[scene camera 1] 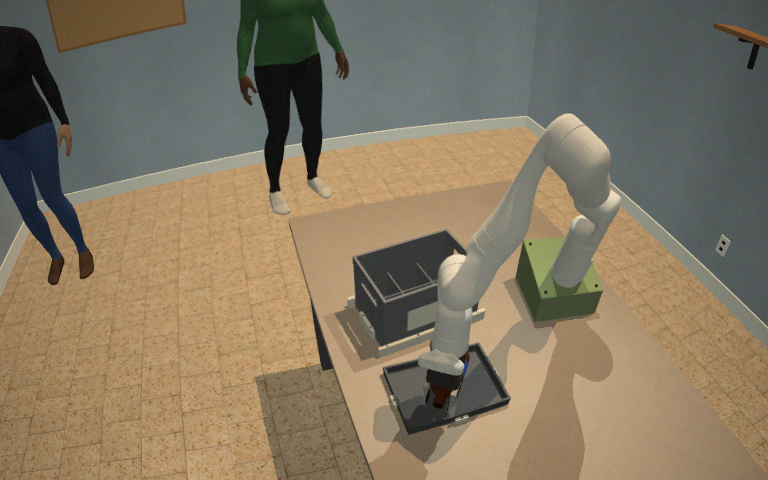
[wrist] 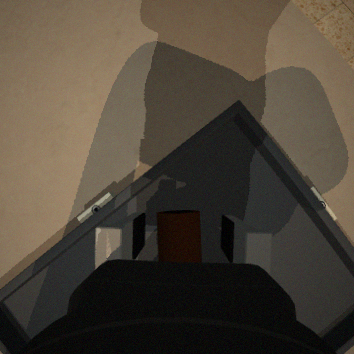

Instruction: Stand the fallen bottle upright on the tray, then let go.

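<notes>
My gripper is here in the scene, and the wrist view shows it too. I can also see a brown bottle.
</notes>
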